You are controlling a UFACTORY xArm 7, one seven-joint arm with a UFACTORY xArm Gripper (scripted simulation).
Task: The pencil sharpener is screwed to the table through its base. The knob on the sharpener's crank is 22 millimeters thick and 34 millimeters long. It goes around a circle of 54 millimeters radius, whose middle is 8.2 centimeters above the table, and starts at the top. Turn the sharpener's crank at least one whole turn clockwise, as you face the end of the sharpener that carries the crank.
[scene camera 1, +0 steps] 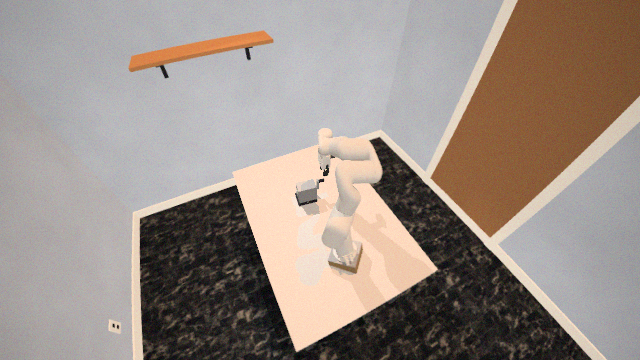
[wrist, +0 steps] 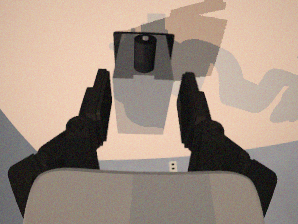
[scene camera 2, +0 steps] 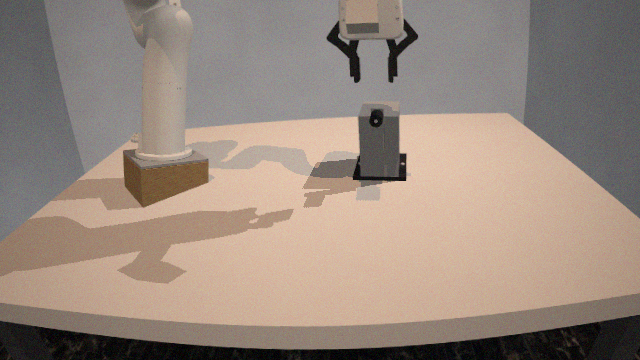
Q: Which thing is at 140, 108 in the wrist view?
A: A pencil sharpener.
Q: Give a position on a pencil sharpener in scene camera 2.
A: At 372, 165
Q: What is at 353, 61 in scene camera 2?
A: My gripper.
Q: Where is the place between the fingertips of my gripper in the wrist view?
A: At 145, 85
